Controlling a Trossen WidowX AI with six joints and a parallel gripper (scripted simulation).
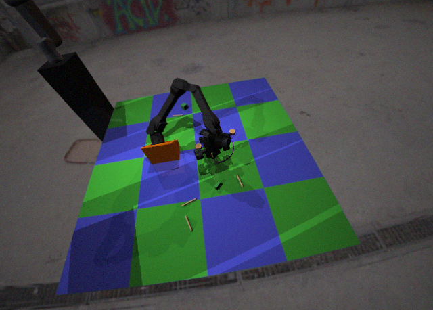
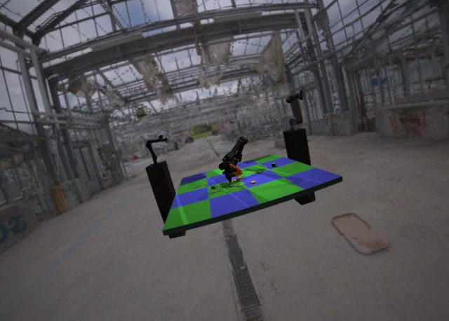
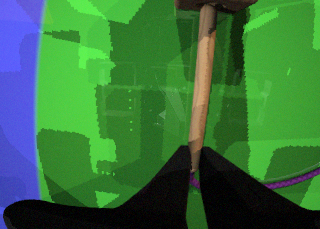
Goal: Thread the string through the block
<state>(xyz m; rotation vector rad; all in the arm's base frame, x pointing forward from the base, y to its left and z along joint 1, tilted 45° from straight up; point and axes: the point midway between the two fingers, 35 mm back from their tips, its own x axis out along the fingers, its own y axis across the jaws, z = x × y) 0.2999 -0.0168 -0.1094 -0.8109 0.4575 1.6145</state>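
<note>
Now: gripper tip 20 mm past the wooden block and 80 mm to the right of it. Round my gripper tip: thin wooden stick: 10 mm to the left; then round wooden button: 140 mm ahead, 190 mm to the left, 10 mm below; then purple string: right at my gripper tip.
</note>
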